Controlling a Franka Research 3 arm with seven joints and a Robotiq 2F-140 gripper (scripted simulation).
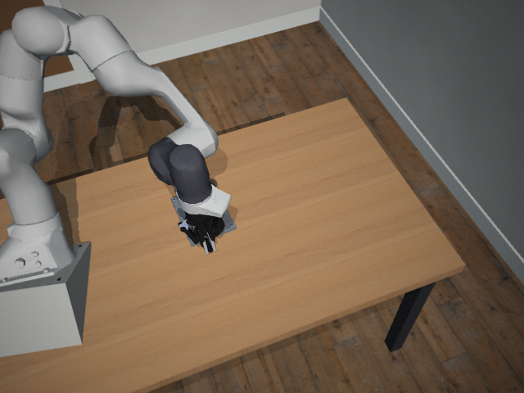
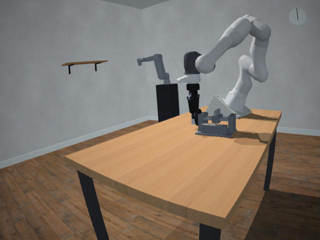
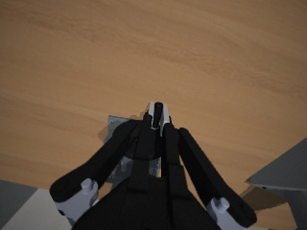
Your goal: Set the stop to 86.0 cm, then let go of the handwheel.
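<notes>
Now: the black handwheel 10 mm ahead of my hand, 20 mm to the left of it and 10 mm below it. From my hand the other things lie so: sliding stop block 30 mm ahead, 150 mm to the left, 30 mm above.
</notes>
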